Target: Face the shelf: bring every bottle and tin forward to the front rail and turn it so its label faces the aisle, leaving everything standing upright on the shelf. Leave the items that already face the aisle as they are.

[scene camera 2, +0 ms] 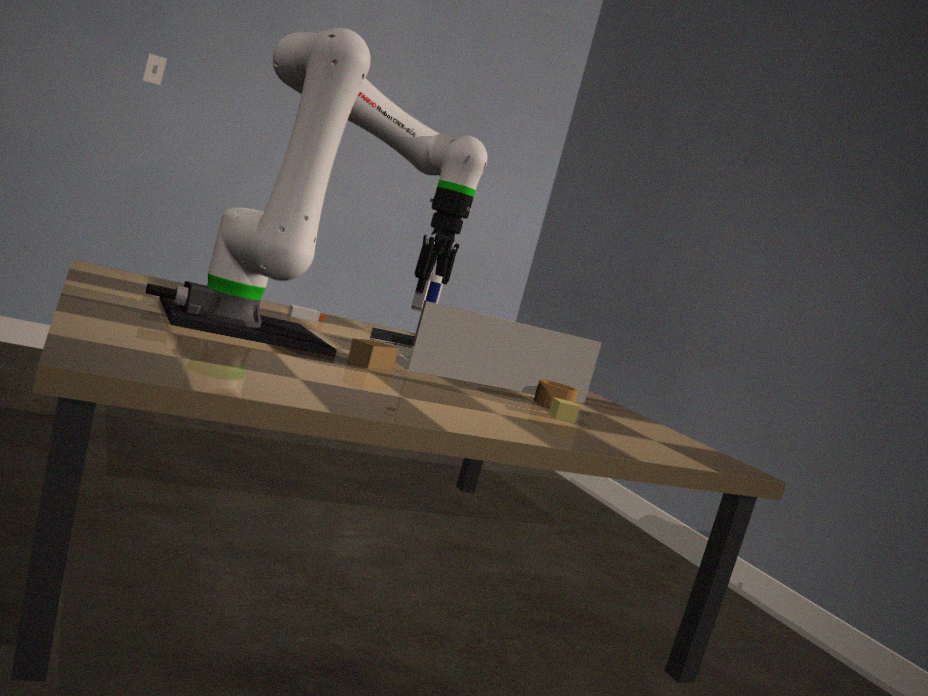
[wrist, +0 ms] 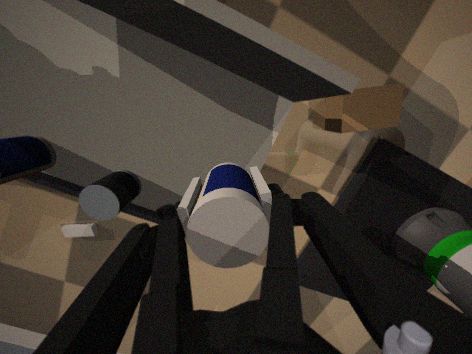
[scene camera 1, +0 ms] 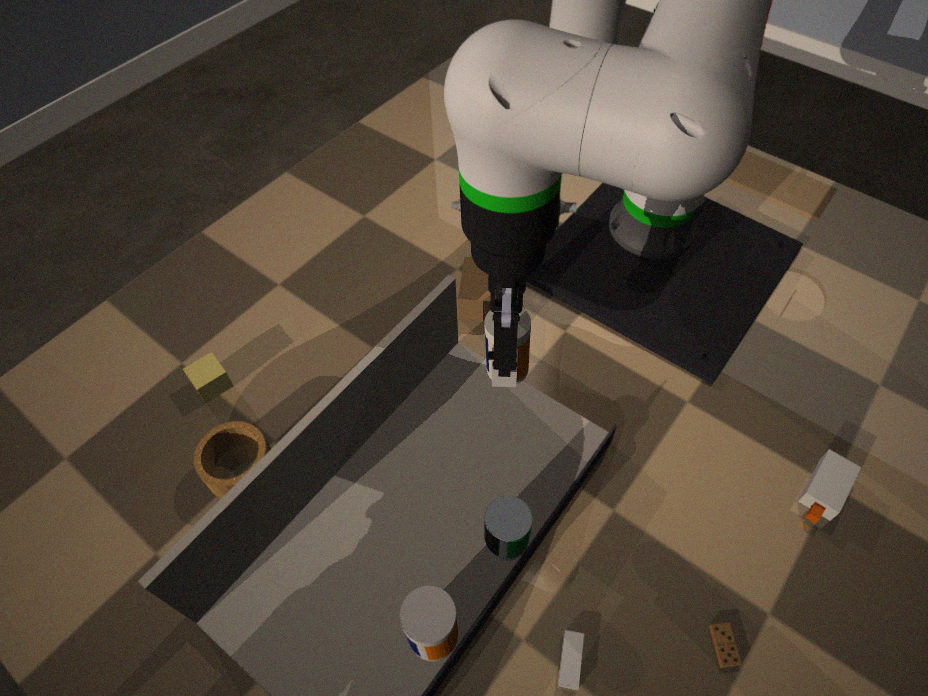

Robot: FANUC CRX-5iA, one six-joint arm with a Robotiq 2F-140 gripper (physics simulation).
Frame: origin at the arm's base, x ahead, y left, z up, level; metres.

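Seen in the pictures: gripper, fingertip midpoint: (scene camera 1: pixel 504 364); arm's base, link origin: (scene camera 2: pixel 227 318) (wrist: pixel 425 237) (scene camera 1: pixel 651 227).
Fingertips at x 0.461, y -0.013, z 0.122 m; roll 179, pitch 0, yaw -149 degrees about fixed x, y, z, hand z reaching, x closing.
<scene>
Offsets run from my fingertips to a thing's middle. "spot": to the spot under its first point.
My gripper (scene camera 1: pixel 504 365) (scene camera 2: pixel 428 292) (wrist: pixel 227 184) is shut on a white tin with a blue and orange label @[spot: 0.005 m ahead, 0.028 m left, 0.050 m up] (scene camera 1: pixel 523 353) (scene camera 2: pixel 434 290) (wrist: pixel 227 230). It holds the tin roughly upright, raised above the shelf's far end near the back panel (scene camera 1: pixel 314 442) (scene camera 2: pixel 502 344). In scene camera 1 the tin's blue shows at the left and orange at the right; the fingers hide its middle. A green and black tin @[0.151 m ahead, 0.105 m left, 0.083 m down] (scene camera 1: pixel 508 525) (wrist: pixel 102 201) stands upright by the dark front rail (scene camera 1: pixel 554 503). Another white tin with blue and orange @[0.295 m ahead, 0.098 m left, 0.068 m down] (scene camera 1: pixel 428 620) stands upright by the rail nearer that camera.
A wooden block @[0.169 m back, 0.152 m right, 0.113 m down] (scene camera 1: pixel 472 299) (scene camera 2: pixel 373 355) (wrist: pixel 372 106) stands beyond the shelf end, near the robot's base plate (scene camera 1: pixel 674 299). Behind the panel are a wooden bowl @[0.271 m ahead, 0.254 m right, 0.113 m down] (scene camera 1: pixel 203 464) and a yellow block @[0.197 m ahead, 0.393 m right, 0.119 m down] (scene camera 1: pixel 206 374) (scene camera 2: pixel 563 409). In front lie a white box @[0.144 m back, 0.420 m left, 0.124 m down] (scene camera 1: pixel 830 479), a white bar @[0.225 m ahead, 0.242 m left, 0.132 m down] (scene camera 1: pixel 571 659) and a domino @[0.110 m ahead, 0.384 m left, 0.134 m down] (scene camera 1: pixel 724 645).
</scene>
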